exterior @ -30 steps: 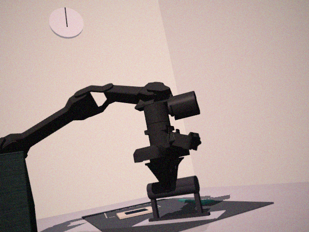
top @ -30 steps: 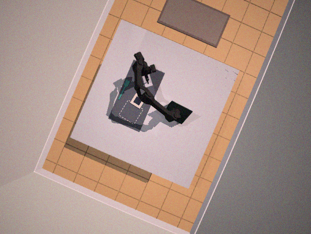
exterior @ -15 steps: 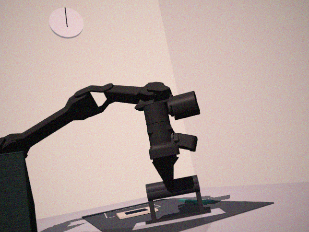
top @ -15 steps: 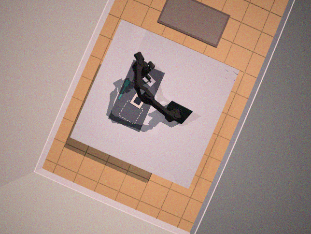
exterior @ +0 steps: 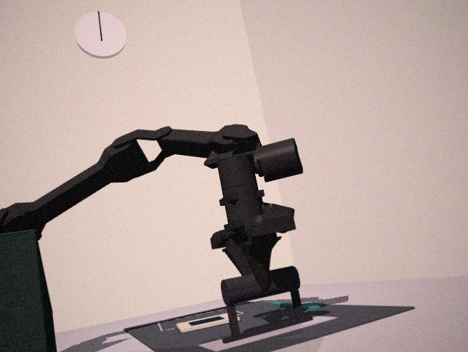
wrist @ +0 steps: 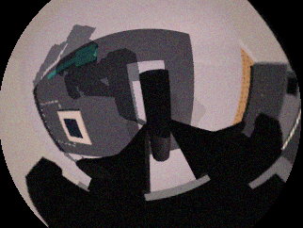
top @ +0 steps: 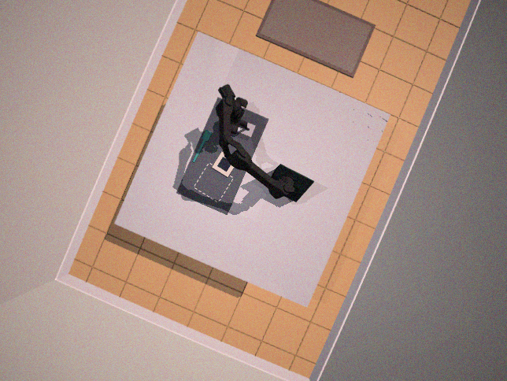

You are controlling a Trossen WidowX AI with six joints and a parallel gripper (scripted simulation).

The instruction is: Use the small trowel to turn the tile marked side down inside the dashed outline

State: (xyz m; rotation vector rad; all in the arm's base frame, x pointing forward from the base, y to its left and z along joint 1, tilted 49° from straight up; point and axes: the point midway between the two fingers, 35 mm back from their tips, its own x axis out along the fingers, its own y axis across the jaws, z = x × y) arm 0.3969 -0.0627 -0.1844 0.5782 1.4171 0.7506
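My gripper tip is now 3 cm short of the trowel and 3 cm above it. Also, from my gripper tip: teal object: 14 cm ahead, 20 cm to the left, 6 cm below; cream tile: 4 cm behind, 25 cm to the left, 6 cm below; dark mat: 21 cm to the left, 9 cm below.
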